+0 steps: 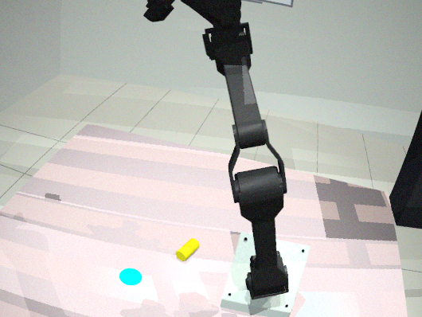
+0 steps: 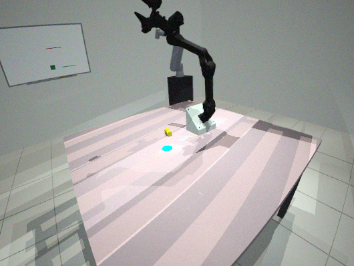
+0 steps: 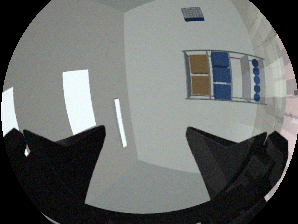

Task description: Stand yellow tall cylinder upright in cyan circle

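Now: the yellow tall cylinder 730 mm below my gripper tip, 130 mm behind it and 10 mm to the right of it. Round my gripper tip: cyan circle (740 mm below, 120 mm to the left, 10 mm behind).
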